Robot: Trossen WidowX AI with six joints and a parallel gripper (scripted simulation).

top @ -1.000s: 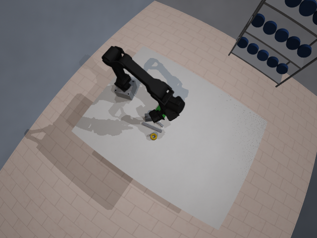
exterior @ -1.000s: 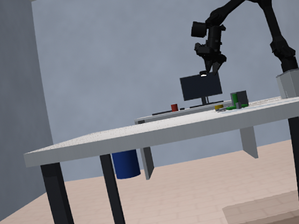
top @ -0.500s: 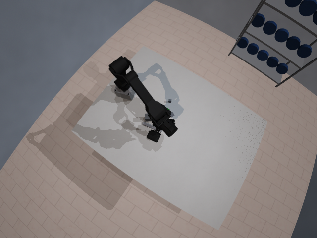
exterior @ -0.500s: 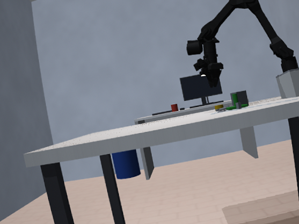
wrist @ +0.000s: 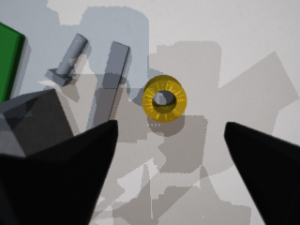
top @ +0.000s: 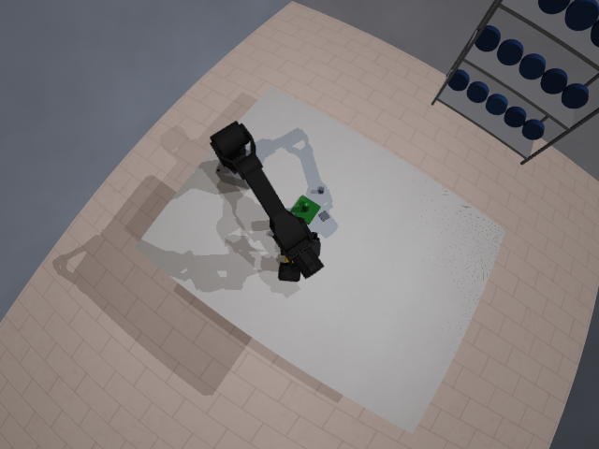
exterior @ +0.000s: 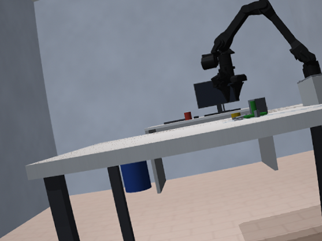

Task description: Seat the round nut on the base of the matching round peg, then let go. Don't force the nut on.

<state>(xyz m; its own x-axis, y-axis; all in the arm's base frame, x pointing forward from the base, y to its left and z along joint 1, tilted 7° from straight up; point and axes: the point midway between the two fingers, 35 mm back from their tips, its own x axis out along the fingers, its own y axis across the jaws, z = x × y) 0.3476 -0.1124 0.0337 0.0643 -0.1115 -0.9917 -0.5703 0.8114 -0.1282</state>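
My gripper is now 50 mm past the long grey bar, 40 mm to the right of it and 110 mm above it. Also, from my hand: grey square piece 10 mm behind, 190 mm to the left, 110 mm below; then block 100 mm behind, 80 mm to the left, 80 mm below; then bolt-like piece 30 mm behind, 90 mm to the left, 100 mm below.
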